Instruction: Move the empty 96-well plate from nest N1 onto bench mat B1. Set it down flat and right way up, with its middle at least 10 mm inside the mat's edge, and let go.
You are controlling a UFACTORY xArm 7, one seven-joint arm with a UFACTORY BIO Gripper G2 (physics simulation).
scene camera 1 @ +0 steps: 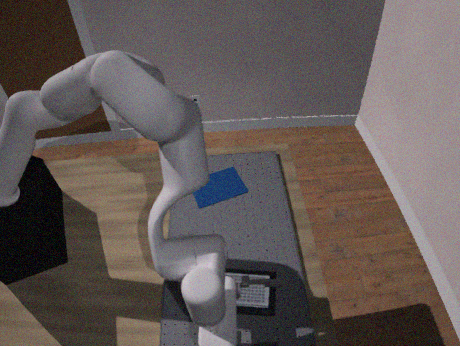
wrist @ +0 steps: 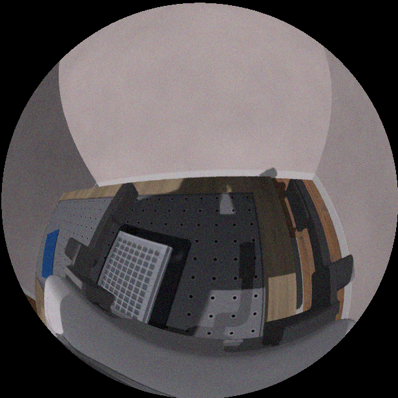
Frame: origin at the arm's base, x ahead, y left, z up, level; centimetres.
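Where they show: hand, tool point: (scene camera 1: 277, 316).
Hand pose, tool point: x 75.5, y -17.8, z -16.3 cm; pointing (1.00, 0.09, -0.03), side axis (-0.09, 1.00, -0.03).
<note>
Each offset is from my tool point to the top centre of the thing. Level surfaces: height alone.
The white 96-well plate {dx -7.9, dy +8.7, dz -6.0 cm} (scene camera 1: 255, 297) (wrist: 134, 272) lies flat in the black nest N1 {dx -7.9, dy +8.7, dz -7.1 cm} (scene camera 1: 272, 302) (wrist: 176, 270), wells facing up. The arm hides its left part in the scene view. The blue bench mat B1 {dz -8.4 cm} (scene camera 1: 221, 188) (wrist: 50, 254) lies farther back on the bench, its left corner behind the arm in the scene view. My gripper (wrist: 214, 199) is open and empty, with its fingers wide apart. It is above the bench near the nest, and one finger overlaps the plate's upper part in the scene view. The gripper body is mostly hidden there by the wrist links.
The grey perforated bench top {dz -8.6 cm} (scene camera 1: 255, 225) (wrist: 215, 260) carries the nest and the mat. The arm's shadow falls around the nest. The arm reaches over the bench from the left. A black block (scene camera 1: 32, 225) stands at the left under the arm's base. Walls stand behind and at right.
</note>
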